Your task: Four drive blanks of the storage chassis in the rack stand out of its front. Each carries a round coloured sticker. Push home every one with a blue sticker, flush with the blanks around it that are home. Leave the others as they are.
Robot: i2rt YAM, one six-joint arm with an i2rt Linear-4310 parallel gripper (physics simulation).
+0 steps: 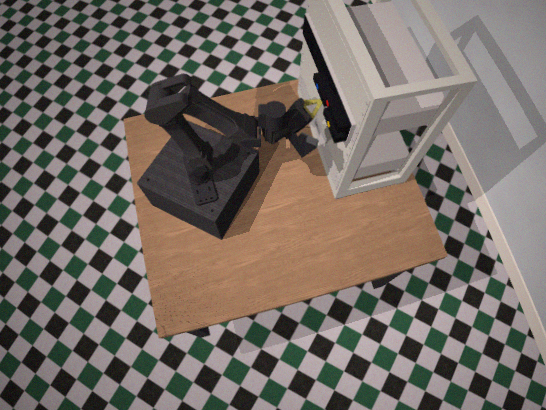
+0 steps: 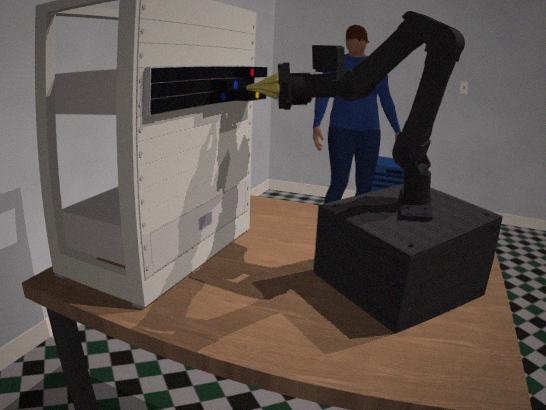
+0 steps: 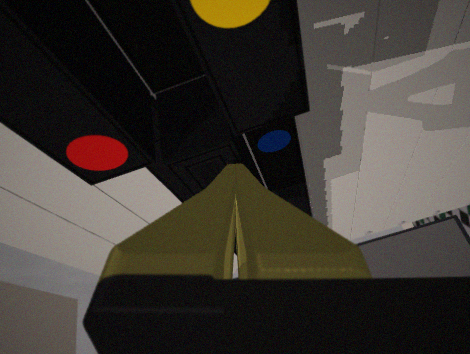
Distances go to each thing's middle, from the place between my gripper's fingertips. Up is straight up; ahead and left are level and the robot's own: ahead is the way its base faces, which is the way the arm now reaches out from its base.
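Red-stickered blank [image 3: 77, 98]: from my hand, 60 mm ahead, 80 mm to the right, 40 mm above. Yellow-stickered blank [image 3: 255, 65]: 60 mm ahead of my hand, 80 mm to the right of it, 20 mm below it.
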